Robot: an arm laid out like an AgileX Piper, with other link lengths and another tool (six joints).
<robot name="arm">
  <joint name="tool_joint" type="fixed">
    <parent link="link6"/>
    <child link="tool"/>
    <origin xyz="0.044 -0.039 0.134" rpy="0.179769 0 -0.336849"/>
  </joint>
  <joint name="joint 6" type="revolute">
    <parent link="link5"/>
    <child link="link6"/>
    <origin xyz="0 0.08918 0" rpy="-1.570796 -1.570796 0"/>
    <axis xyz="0 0 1"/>
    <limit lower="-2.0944" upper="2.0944"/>
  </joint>
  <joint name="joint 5" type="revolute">
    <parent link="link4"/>
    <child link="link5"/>
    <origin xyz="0 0 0" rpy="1.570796 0 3.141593"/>
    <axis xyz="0 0 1"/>
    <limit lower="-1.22" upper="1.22"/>
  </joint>
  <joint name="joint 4" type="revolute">
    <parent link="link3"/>
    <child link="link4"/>
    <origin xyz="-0.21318 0.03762 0" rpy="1.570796 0 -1.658"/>
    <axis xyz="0 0 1"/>
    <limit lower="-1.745" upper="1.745"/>
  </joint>
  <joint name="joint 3" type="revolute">
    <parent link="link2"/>
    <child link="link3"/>
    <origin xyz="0.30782 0.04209 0" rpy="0 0 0"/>
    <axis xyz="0 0 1"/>
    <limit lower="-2.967" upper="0"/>
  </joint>
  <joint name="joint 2" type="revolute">
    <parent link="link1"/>
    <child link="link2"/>
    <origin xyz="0 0 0" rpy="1.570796 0 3.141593"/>
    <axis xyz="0 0 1"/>
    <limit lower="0" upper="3.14"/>
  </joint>
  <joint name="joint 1" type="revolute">
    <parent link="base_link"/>
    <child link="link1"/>
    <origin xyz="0 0 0.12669" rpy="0 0 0"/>
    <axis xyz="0 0 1"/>
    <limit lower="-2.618" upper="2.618"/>
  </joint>
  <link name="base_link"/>
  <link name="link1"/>
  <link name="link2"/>
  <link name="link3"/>
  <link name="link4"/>
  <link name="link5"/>
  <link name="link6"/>
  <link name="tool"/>
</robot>
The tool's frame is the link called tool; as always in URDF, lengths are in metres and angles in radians.
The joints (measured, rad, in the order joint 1, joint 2, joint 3, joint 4, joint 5, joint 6), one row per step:
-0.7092 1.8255 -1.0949 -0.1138 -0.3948 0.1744
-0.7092 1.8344 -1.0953 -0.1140 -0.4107 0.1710
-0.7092 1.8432 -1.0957 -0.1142 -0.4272 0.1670
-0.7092 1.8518 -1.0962 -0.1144 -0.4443 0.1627
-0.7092 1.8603 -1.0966 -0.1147 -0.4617 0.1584
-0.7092 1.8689 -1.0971 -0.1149 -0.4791 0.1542
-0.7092 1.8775 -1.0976 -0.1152 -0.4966 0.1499
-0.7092 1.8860 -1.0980 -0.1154 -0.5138 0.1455
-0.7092 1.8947 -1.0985 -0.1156 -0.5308 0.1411
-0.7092 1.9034 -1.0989 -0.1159 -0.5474 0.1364
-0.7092 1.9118 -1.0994 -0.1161 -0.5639 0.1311
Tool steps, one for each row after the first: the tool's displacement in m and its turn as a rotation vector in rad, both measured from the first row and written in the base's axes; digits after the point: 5 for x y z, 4 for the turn. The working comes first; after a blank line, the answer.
Tool pose at each row, in the base's axes (x y z in m, rotation vector in rad; the steps are taken from these numbers as rounded here):
0.42163 -0.28763 0.21015 1.7017 1.0786 0.3745
0.42340 -0.28878 0.20892 1.6932 1.0778 0.3754
0.42518 -0.28995 0.20783 1.6838 1.0771 0.3760
0.42697 -0.29112 0.20699 1.6735 1.0761 0.3767
0.42874 -0.29225 0.20621 1.6629 1.0749 0.3774
0.43050 -0.29339 0.20543 1.6524 1.0735 0.3782
0.43224 -0.29450 0.20465 1.6418 1.0722 0.3788
0.43390 -0.29557 0.20381 1.6314 1.0709 0.3793
0.43555 -0.29664 0.20286 1.6213 1.0697 0.3797
0.43712 -0.29766 0.20177 1.6114 1.0690 0.3797
0.43864 -0.29868 0.20081 1.6011 1.0684 0.3792

0.00177 -0.00115 -0.00123 -0.0067 -0.0042 0.0024
0.00355 -0.00232 -0.00232 -0.0142 -0.0085 0.0049
0.00534 -0.00349 -0.00316 -0.0225 -0.0133 0.0076
0.00711 -0.00462 -0.00394 -0.0310 -0.0184 0.0102
0.00887 -0.00576 -0.00472 -0.0395 -0.0236 0.0128
0.01061 -0.00687 -0.00550 -0.0481 -0.0287 0.0154
0.01227 -0.00794 -0.00634 -0.0565 -0.0336 0.0179
0.01392 -0.00901 -0.00729 -0.0648 -0.0383 0.0203
0.01549 -0.01003 -0.00838 -0.0730 -0.0425 0.0228
0.01701 -0.01105 -0.00934 -0.0818 -0.0464 0.0253

